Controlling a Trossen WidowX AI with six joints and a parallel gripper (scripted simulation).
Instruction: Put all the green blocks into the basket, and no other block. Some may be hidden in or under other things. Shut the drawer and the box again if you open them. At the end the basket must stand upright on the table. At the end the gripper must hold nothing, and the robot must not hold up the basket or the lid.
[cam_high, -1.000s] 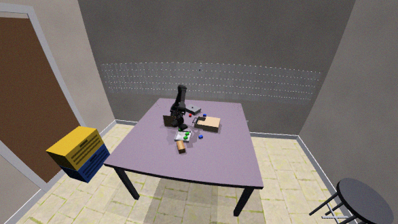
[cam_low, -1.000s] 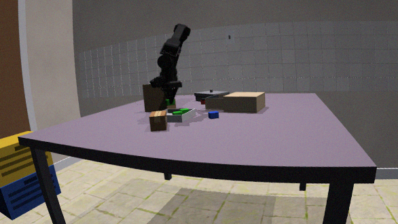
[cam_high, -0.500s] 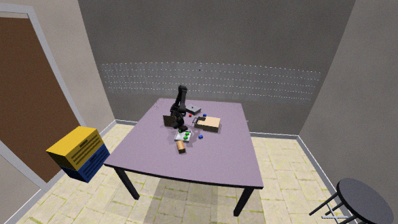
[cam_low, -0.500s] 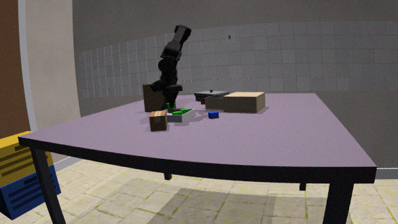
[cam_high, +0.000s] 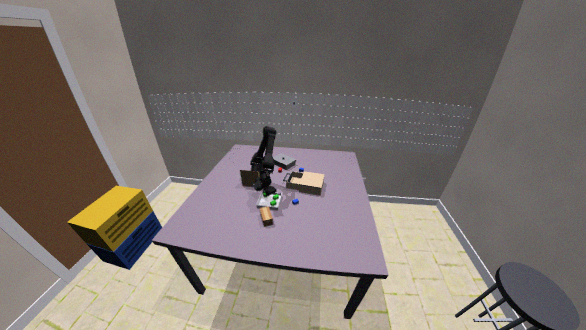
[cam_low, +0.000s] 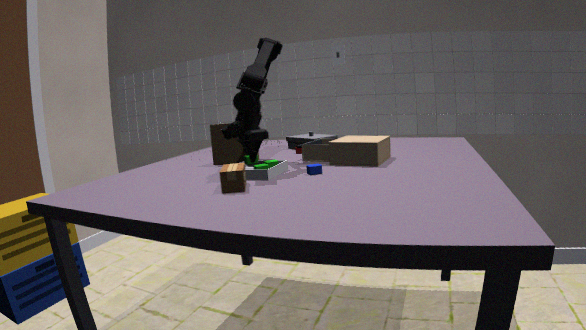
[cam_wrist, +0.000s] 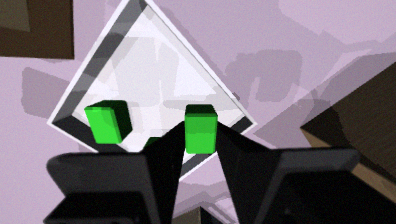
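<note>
My hand is 3 cm short of the tray, 3 cm to the left of it and 5 cm above it. The rest, counted from my hand: small brown box 7 cm ahead, 18 cm to the right, 3 cm below; then red block 1 cm behind, 36 cm to the left, 5 cm below; then flat lid 2 cm behind, 49 cm to the left, 2 cm below.
</note>
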